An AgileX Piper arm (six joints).
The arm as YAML. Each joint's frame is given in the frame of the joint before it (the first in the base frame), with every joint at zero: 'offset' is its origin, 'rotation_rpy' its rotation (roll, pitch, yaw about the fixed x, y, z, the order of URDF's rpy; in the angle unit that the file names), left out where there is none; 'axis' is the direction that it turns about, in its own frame. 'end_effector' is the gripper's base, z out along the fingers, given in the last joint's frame.
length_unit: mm
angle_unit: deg
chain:
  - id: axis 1
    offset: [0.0, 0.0, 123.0]
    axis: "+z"
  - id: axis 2
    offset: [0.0, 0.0, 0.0]
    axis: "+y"
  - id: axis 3
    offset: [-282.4, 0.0, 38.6]
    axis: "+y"
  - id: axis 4
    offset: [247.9, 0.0, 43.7]
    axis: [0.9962, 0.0, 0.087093]
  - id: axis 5
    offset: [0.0, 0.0, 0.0]
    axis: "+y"
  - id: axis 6
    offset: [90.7, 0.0, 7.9]
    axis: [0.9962, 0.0, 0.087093]
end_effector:
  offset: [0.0, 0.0, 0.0]
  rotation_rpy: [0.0, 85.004, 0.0]
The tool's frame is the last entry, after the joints.
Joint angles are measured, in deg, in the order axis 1, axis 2, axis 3, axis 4, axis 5, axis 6. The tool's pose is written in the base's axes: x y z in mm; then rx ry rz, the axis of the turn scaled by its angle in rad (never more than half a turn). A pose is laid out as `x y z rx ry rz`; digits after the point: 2 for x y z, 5 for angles.
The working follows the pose.
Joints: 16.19 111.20 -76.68 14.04 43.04 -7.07
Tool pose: 375.41 124.70 182.60 -0.35684 2.81651 0.31059
Where each joint sits with the arm in this pose, in the base's axes (m; each line is computed from the numbers above, not from the rounded line before):
axis 1: 0.0000 0.0000 0.1230
axis 2: 0.0000 0.0000 0.1230
axis 3: 0.1326 0.0385 0.3723
axis 4: 0.3526 0.1024 0.2679
axis 5: 0.3526 0.1024 0.2679
axis 6: 0.3754 0.1247 0.1826
the tool: 0.3754 0.1247 0.1826

